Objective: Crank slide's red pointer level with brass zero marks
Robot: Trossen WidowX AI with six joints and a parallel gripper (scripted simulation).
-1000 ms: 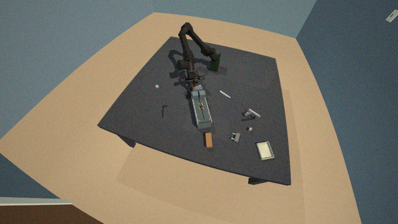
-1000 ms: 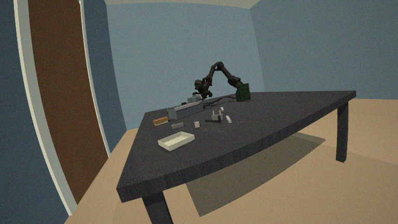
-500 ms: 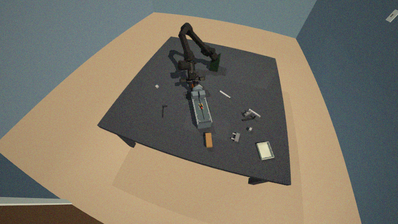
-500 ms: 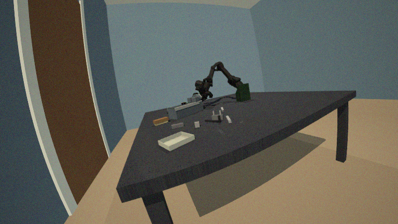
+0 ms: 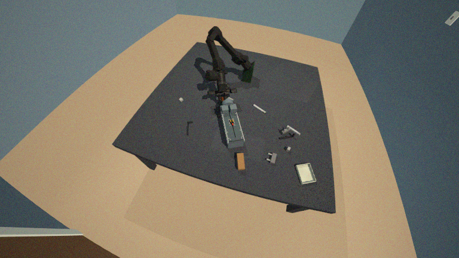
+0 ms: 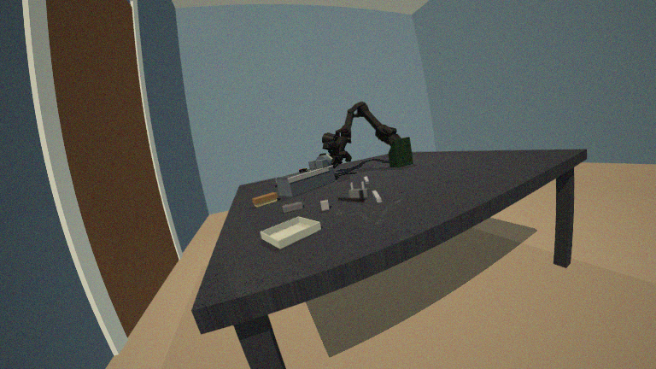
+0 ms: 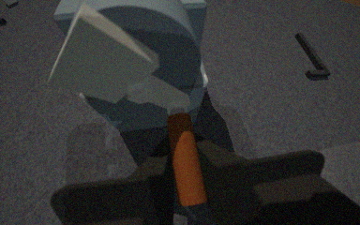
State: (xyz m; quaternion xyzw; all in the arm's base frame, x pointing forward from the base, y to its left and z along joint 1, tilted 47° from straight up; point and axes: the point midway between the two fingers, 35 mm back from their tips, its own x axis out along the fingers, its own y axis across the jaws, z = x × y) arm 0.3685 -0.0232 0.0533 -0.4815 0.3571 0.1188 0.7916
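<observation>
Right now my gripper tip is 3 cm below the orange crank handle, 2 cm past it and 1 cm to the left of it. Also, from my gripper tip: crank (3 cm above, 1 cm to the left, 1 cm behind); then red pointer (14 cm ahead, 12 cm to the left, 4 cm above); then orange block (30 cm ahead, 24 cm to the left, 3 cm below).
</observation>
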